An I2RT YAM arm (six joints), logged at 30 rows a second.
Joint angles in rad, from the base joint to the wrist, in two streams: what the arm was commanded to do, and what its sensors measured. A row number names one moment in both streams.
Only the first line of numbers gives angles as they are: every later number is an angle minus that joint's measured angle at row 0.
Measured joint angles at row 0:
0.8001, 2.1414, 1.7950, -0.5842, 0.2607, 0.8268
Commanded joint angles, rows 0 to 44:
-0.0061, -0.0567, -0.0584, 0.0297, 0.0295, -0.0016
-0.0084, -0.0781, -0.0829, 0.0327, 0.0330, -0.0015
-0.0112, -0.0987, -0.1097, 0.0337, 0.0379, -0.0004
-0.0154, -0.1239, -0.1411, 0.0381, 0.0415, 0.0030
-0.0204, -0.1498, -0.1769, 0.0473, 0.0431, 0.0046
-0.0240, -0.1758, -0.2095, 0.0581, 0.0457, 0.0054
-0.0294, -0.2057, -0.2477, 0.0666, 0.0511, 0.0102
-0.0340, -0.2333, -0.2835, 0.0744, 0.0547, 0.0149
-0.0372, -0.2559, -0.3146, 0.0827, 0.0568, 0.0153
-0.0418, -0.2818, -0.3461, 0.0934, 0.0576, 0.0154
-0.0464, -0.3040, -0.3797, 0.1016, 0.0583, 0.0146
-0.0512, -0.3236, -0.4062, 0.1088, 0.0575, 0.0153
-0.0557, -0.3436, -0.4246, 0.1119, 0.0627, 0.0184
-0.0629, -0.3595, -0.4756, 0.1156, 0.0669, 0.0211
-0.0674, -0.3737, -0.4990, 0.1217, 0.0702, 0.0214
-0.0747, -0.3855, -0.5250, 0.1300, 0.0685, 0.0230
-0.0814, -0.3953, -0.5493, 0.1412, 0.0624, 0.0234
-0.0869, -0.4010, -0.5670, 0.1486, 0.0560, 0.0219
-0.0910, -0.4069, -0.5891, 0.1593, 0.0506, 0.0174
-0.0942, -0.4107, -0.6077, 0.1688, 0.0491, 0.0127
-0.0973, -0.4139, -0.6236, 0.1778, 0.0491, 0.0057
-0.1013, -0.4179, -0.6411, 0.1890, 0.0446, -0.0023
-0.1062, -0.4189, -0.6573, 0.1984, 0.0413, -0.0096
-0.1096, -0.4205, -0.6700, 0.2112, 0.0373, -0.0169
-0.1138, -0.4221, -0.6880, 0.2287, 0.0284, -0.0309
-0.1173, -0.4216, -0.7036, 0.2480, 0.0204, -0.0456
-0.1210, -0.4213, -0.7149, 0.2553, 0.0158, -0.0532
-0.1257, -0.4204, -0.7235, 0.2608, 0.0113, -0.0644
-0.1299, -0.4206, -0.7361, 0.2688, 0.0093, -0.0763
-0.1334, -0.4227, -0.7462, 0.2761, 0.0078, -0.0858
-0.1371, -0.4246, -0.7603, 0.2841, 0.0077, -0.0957
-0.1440, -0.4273, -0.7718, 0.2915, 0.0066, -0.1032
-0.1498, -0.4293, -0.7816, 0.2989, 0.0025, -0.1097
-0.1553, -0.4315, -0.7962, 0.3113, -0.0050, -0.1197
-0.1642, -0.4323, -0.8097, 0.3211, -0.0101, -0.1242
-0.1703, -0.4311, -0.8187, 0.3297, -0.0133, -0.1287
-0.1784, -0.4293, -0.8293, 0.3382, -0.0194, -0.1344
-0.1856, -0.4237, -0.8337, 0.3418, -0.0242, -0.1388
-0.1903, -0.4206, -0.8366, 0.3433, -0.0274, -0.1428
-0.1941, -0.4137, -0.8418, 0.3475, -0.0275, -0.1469
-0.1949, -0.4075, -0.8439, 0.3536, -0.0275, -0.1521
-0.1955, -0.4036, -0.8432, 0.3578, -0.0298, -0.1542
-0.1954, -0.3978, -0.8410, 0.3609, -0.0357, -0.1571
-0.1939, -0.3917, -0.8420, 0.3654, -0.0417, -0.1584
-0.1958, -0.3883, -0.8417, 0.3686, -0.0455, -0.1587
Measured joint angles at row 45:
-0.1964, -0.3967, -0.8415, 0.3364, -0.0270, -0.1434
